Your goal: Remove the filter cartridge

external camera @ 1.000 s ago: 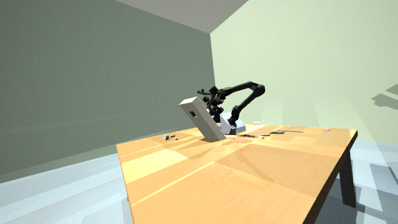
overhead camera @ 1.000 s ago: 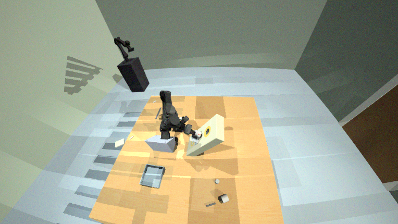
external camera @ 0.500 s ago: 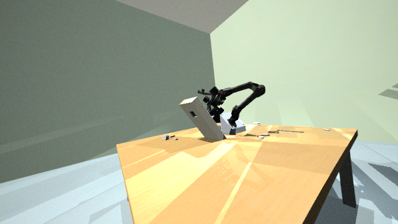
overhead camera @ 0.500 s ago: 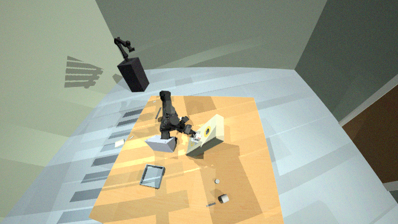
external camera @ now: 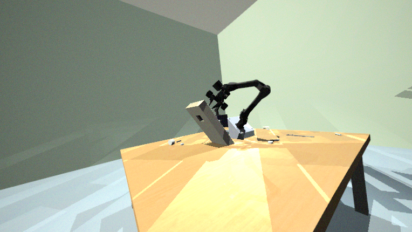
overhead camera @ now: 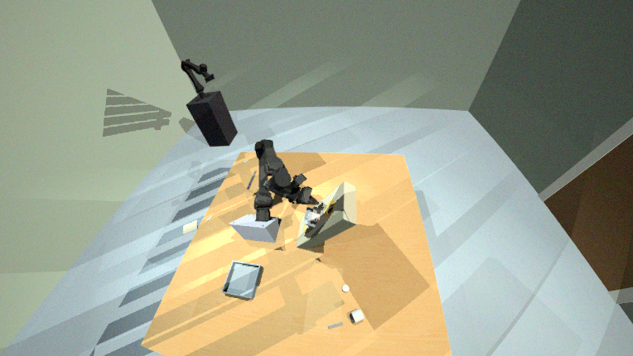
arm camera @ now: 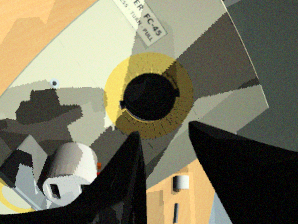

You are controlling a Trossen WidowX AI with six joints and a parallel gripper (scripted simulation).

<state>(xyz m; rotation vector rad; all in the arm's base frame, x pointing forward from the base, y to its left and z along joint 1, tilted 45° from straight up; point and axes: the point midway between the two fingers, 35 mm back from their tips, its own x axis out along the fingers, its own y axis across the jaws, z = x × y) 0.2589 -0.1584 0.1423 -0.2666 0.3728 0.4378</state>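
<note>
The white round cartridge is 100 mm below my gripper tip, 30 mm behind it and 10 mm to the right of it. From my gripper tip the other things lie so: cream service panel: 120 mm below, 20 mm ahead; grey square tray: 360 mm behind, 270 mm to the right, 270 mm below.
</note>
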